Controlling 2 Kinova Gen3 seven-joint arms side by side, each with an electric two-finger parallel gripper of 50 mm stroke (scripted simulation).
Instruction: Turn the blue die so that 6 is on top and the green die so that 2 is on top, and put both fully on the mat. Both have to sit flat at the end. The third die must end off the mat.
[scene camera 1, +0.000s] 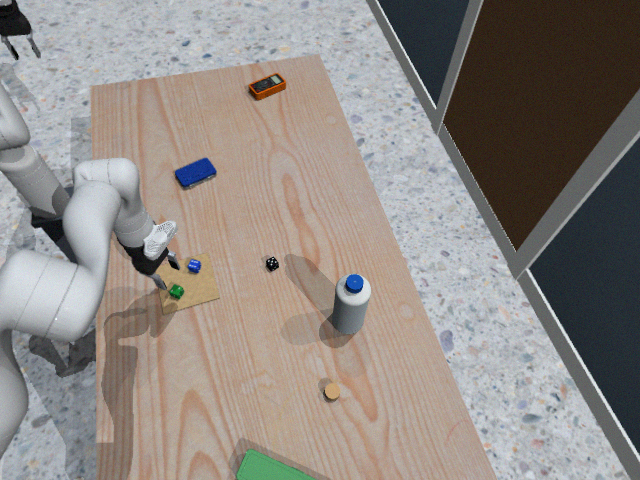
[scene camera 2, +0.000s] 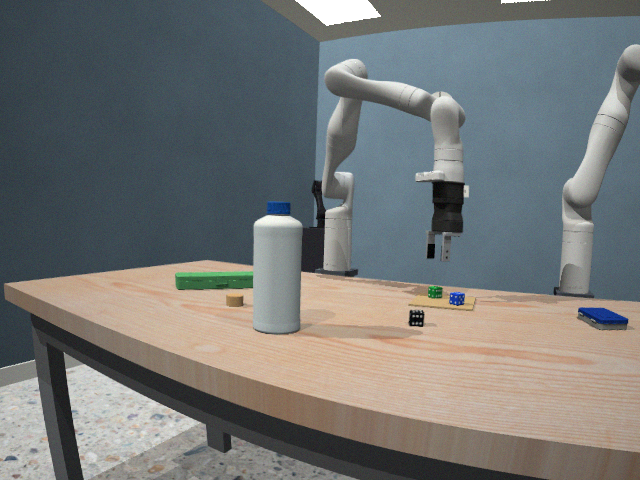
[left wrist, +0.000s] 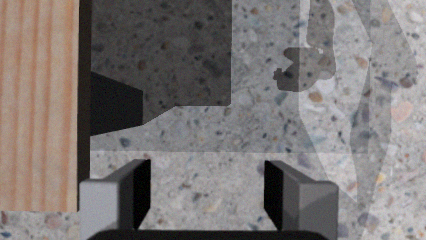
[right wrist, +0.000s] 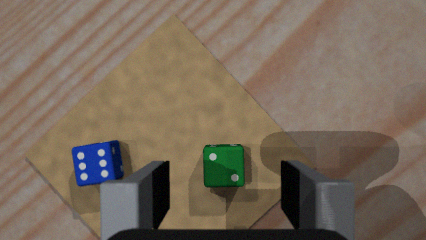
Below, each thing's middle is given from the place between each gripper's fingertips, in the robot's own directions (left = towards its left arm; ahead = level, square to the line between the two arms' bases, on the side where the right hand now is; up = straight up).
Labels:
The green die (right wrist: 223, 164) lies 90 mm below my right hand (scene camera 2: 437, 259). Also, from my right hand: blue box (scene camera 1: 193, 174) (380 mm to the left, 100 mm below, 80 mm ahead); blue die (right wrist: 95, 163) (90 mm below, 60 mm to the left, 50 mm ahead); tan mat (scene camera 1: 201, 287) (110 mm below, 30 mm to the left, 20 mm ahead).
My left hand is 41 cm short of the blue box, 40 cm to the left of it and 17 cm above it. Also, from my left hand: green die (78 cm to the right, 33 cm ahead, 16 cm below); blue die (72 cm to the right, 38 cm ahead, 16 cm below); tan mat (75 cm to the right, 35 cm ahead, 18 cm below).

